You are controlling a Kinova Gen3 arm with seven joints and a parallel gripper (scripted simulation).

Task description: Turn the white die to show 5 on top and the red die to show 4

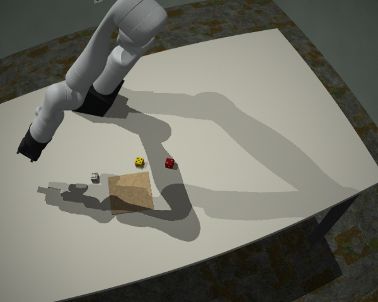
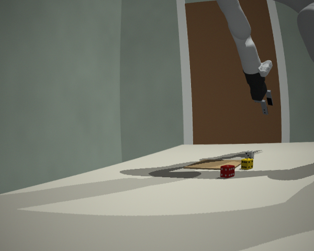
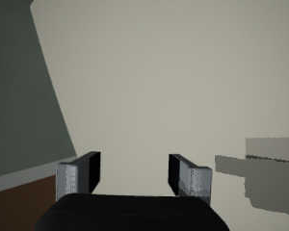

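Right now the white die is 60 mm ahead of my hand, 200 mm to the left of it and 160 mm below it. The rest, counted from my hand: red die 90 mm ahead, 460 mm to the left, 160 mm below; brown mat 150 mm ahead, 300 mm to the left, 170 mm below; yellow die 50 mm ahead, 360 mm to the left, 160 mm below.
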